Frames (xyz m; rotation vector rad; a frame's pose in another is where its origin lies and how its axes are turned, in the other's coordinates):
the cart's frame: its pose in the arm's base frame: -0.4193 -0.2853 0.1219 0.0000 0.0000 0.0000
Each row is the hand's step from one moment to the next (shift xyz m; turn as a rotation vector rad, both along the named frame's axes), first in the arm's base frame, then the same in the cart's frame.
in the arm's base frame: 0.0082 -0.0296 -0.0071 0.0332 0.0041 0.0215
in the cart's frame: 0.0082 -0.0296 -0.0071 0.0332 0.0041 0.0215
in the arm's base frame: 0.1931 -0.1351 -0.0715 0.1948 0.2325 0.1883
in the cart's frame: 0.1931 -0.1351 -0.0715 0.1948 0.2325 0.1883
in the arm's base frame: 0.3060 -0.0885 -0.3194 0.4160 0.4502 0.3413
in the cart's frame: 0.3060 -0.0885 -0.3194 0.4160 0.4502 0.3413
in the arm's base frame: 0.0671 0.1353 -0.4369 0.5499 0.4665 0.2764
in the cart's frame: 0.0671 0.1353 -0.4369 0.5499 0.4665 0.2764
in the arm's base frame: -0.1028 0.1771 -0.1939 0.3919 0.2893 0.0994
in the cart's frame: -0.1028 0.1771 -0.1939 0.3919 0.2893 0.0994
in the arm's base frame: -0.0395 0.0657 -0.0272 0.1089 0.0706 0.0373
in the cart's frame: -0.0395 0.0657 -0.0272 0.1089 0.0706 0.0373
